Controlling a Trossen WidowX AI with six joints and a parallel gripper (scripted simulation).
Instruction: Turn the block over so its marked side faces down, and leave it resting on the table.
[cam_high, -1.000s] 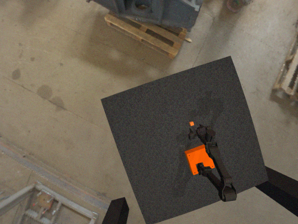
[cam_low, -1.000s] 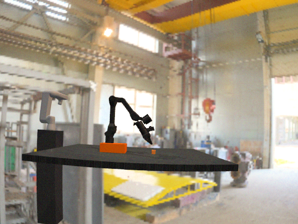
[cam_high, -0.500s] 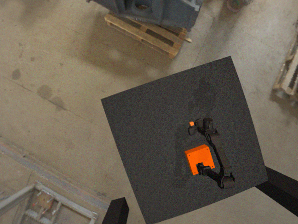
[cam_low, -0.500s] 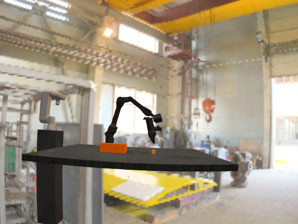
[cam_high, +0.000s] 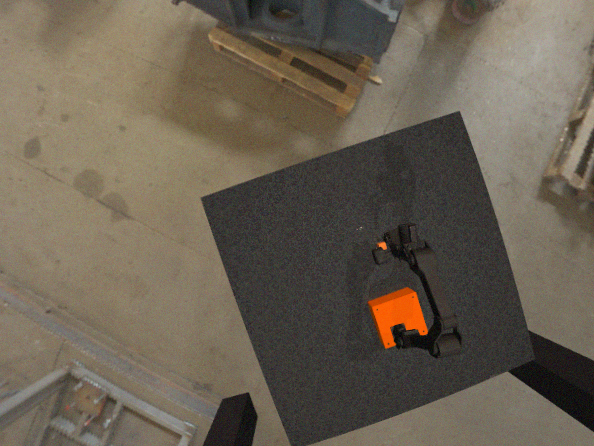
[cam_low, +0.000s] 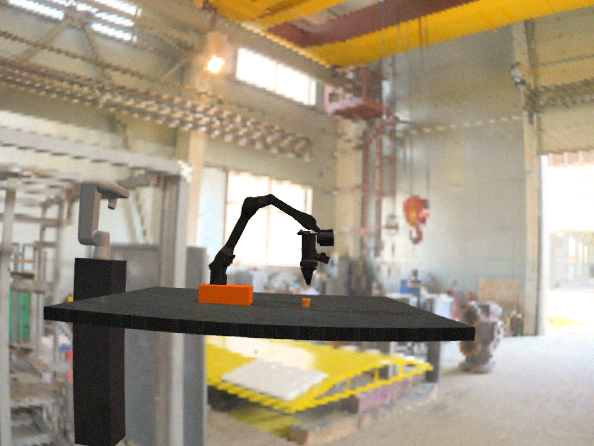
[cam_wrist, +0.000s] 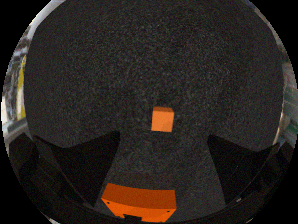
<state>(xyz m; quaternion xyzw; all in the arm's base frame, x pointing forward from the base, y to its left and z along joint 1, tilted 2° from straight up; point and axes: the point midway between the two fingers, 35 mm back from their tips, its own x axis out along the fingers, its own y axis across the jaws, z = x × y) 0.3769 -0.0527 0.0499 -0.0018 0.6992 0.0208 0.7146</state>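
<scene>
Right now my gripper tip is 10 mm past the small orange block and 70 mm above it.
</scene>
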